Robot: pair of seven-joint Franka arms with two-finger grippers.
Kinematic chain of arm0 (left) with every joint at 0, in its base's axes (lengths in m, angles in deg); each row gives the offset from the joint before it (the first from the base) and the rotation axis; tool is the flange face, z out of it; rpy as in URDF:
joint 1: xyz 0 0 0.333 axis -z
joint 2: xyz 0 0 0 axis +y
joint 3: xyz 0 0 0.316 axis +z
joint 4: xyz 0.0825 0 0 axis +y
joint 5: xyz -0.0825 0 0.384 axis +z
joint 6: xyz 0 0 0 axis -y
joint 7: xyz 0.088 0 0 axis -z
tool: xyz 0 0 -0.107 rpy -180 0 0
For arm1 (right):
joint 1: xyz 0 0 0.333 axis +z
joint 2: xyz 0 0 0 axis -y
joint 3: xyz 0 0 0.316 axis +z
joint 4: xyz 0.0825 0 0 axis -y
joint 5: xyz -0.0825 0 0.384 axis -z
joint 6: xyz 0 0 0 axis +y
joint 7: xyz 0.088 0 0 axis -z
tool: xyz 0 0 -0.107 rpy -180 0 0
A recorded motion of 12 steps. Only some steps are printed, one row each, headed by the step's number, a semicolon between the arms.
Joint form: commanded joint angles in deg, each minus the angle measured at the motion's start. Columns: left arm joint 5, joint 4, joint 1, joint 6, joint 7, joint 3, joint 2; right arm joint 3, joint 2, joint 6, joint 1, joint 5, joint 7, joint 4.
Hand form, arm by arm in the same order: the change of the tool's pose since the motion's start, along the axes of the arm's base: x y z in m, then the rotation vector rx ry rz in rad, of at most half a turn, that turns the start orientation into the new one. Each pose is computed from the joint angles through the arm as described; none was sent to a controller.
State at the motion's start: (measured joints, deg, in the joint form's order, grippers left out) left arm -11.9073 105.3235 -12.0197 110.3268 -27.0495 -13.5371 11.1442; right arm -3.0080 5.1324 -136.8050 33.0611 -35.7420 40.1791 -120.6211
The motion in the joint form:
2: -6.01 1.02 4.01 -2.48 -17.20 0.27 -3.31; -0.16 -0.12 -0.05 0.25 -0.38 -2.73 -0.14
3: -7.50 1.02 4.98 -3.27 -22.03 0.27 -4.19; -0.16 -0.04 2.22 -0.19 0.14 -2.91 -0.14
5: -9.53 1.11 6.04 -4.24 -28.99 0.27 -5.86; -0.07 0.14 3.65 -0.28 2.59 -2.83 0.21
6: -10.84 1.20 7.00 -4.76 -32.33 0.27 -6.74; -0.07 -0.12 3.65 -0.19 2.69 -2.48 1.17
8: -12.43 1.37 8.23 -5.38 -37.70 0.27 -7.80; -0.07 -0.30 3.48 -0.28 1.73 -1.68 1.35
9: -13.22 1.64 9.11 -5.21 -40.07 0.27 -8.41; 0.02 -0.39 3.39 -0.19 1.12 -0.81 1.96
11: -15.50 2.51 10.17 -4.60 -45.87 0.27 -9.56; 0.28 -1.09 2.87 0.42 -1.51 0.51 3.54
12: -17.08 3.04 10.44 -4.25 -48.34 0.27 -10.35; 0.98 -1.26 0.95 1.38 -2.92 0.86 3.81
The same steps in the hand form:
2: -0.0169 -0.0482 0.0238 -0.0526 0.0920 0.2536; -0.0004 0.0007 -0.0023 -0.0044 -0.0204 0.0370
3: -0.0215 -0.0605 0.0321 -0.0644 0.1195 0.3220; -0.0020 -0.0015 -0.0053 -0.0177 0.0056 0.0571
5: -0.0290 -0.0745 0.0475 -0.0800 0.1532 0.4243; -0.0038 -0.0010 -0.0033 -0.0516 0.0006 0.0869
6: -0.0342 -0.0861 0.0553 -0.0916 0.1733 0.4661; -0.0013 0.0014 0.0026 -0.0467 -0.0078 0.0838
8: -0.0411 -0.1007 0.0642 -0.1019 0.2076 0.5363; 0.0002 0.0013 0.0029 -0.0309 0.0046 0.0624
9: -0.0451 -0.1101 0.0684 -0.1084 0.2180 0.5642; 0.0010 0.0039 0.0076 -0.0158 0.0082 0.0478
11: -0.0521 -0.1226 0.0743 -0.1296 0.2540 0.6541; 0.0025 0.0147 0.0159 0.0327 0.0206 0.0213
12: -0.0557 -0.1267 0.0787 -0.1488 0.2715 0.6980; -0.0024 0.0281 0.0200 0.0598 0.0070 0.0172

